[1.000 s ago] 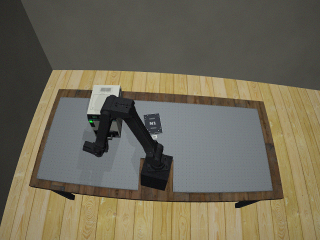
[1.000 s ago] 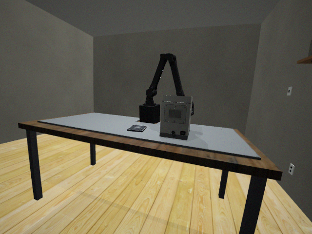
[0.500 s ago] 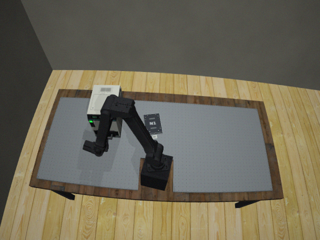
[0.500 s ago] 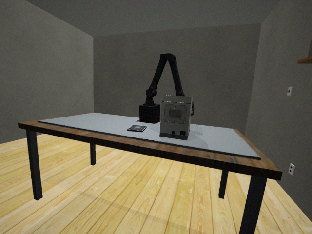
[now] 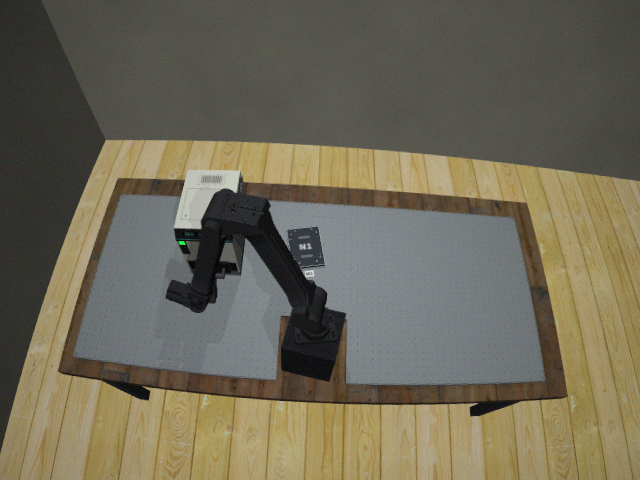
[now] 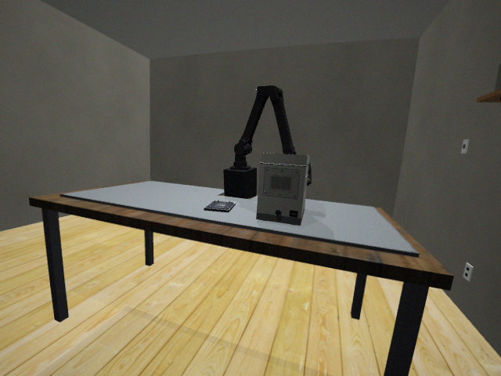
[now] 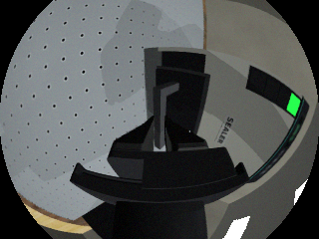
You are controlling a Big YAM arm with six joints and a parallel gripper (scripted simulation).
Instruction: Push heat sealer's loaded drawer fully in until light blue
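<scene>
Now: the sealer drawer 10 cm ahead of my hand, 2 cm to the right of it and 1 cm below it.
</scene>
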